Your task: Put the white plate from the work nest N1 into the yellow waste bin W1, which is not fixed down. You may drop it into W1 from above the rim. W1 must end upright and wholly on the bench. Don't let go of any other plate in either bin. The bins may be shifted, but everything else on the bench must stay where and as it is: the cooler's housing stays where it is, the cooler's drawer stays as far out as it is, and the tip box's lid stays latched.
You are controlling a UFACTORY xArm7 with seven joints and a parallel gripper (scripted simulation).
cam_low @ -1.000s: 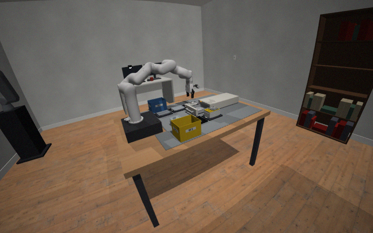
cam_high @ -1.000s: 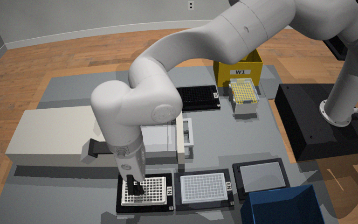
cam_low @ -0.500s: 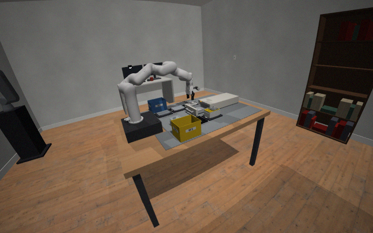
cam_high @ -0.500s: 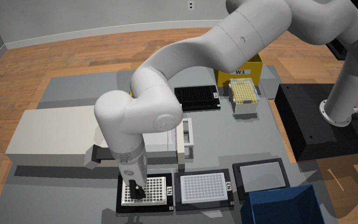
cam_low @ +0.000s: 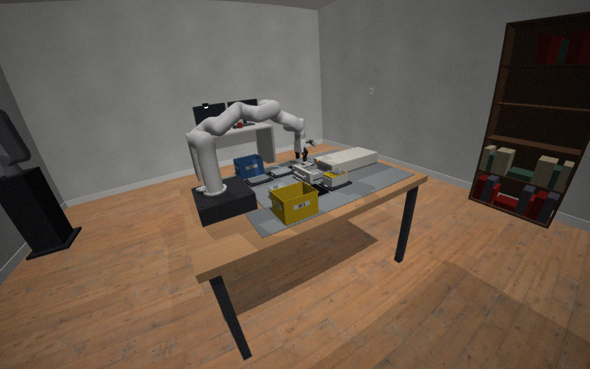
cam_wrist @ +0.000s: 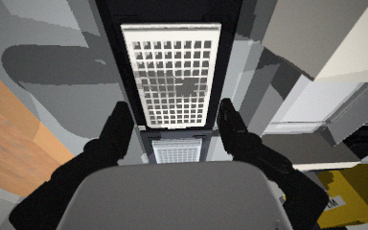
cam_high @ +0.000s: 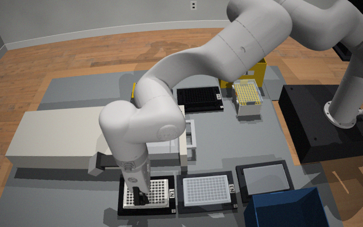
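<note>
Now: the white plate 50 mm below my hand. Round my hand: cooler (140 mm ahead, 190 mm to the right, 30 mm below); drawer (20 mm ahead, 190 mm to the right, 40 mm below); black work nest N1 (60 mm below).
</note>
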